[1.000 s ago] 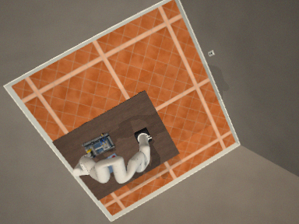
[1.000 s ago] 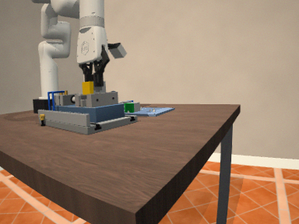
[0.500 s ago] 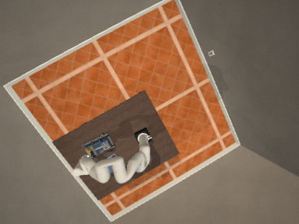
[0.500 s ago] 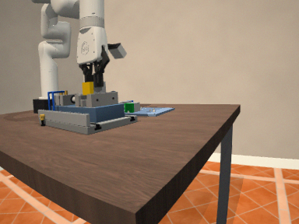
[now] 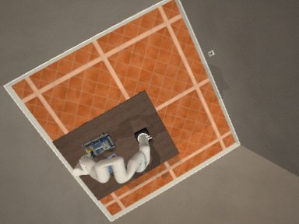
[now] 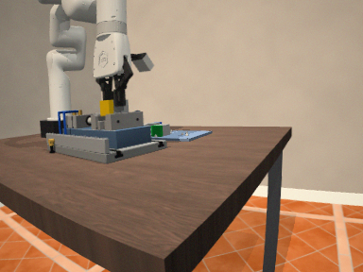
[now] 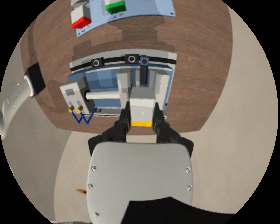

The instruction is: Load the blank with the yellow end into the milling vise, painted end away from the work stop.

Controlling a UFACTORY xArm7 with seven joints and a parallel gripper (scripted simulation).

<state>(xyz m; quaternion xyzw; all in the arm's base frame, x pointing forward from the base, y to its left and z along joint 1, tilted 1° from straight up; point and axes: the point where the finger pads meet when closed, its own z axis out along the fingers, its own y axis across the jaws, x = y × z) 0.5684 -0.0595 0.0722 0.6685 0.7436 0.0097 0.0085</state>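
Right now my hand is 2 cm above the yellow-ended blank. Also, from my hand: grey jaw block (3 cm ahead, 1 cm to the left, 5 cm below); then green-ended blank (9 cm behind, 23 cm to the left, 11 cm below); then milling vise (7 cm behind, 9 cm below).
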